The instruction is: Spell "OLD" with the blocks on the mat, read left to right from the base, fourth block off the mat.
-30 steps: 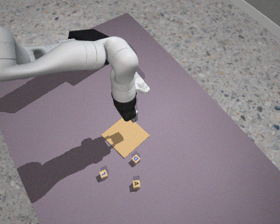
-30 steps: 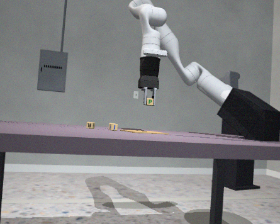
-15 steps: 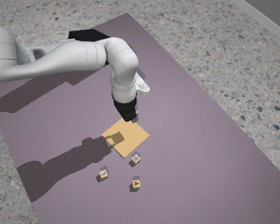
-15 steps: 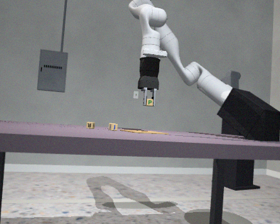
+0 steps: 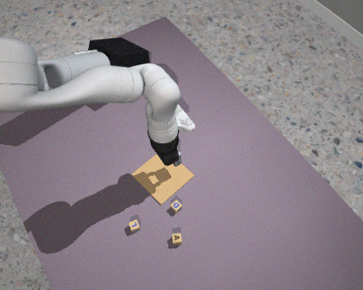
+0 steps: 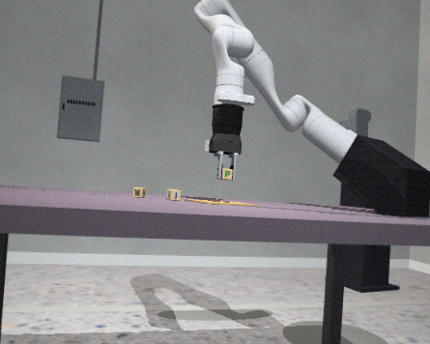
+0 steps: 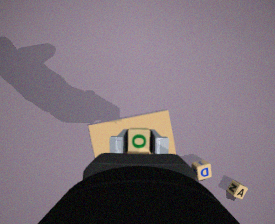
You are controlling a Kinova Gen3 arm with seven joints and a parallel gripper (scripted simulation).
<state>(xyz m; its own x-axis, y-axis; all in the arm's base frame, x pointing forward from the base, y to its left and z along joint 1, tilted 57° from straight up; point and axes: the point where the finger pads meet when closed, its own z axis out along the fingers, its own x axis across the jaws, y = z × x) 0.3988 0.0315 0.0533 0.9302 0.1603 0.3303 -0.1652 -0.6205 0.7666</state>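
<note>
Right now the tan mat is 80 mm below my hand, 40 mm to the right of it and 10 mm behind it. From my hand the other things lie so: L block (210 mm to the right, 70 mm below, 60 mm ahead); then O block (10 mm below); then D block (100 mm ahead, 80 mm to the right, 70 mm below).
</note>
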